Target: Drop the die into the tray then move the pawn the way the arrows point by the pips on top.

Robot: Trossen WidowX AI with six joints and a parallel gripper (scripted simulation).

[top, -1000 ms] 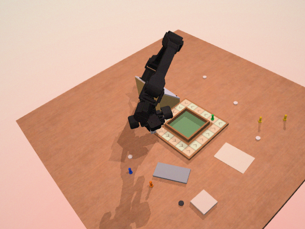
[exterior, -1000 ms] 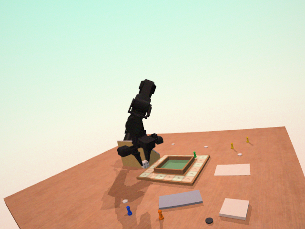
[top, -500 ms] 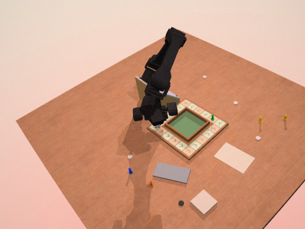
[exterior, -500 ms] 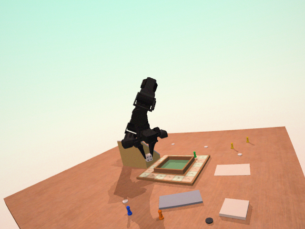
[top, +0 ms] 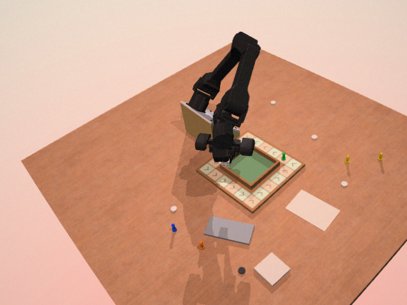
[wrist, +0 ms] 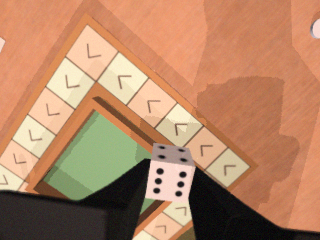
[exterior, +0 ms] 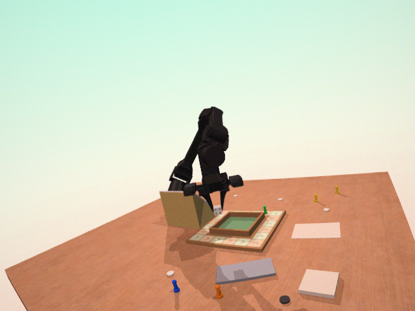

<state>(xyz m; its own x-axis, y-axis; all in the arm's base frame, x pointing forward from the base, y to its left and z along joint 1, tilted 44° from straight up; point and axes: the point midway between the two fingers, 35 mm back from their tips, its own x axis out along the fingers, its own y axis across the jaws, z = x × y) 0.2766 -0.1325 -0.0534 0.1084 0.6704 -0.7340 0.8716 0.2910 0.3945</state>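
The green pawn lies 21 cm to the left of my gripper tip, 9 cm below it and 9 cm ahead of it. The rest, counted from my gripper tip: green dice tray: 11 cm below, 10 cm to the left, 1 cm ahead; then grey slab: 15 cm to the right, 13 cm ahead, 11 cm below; then white die: right at my gripper tip.
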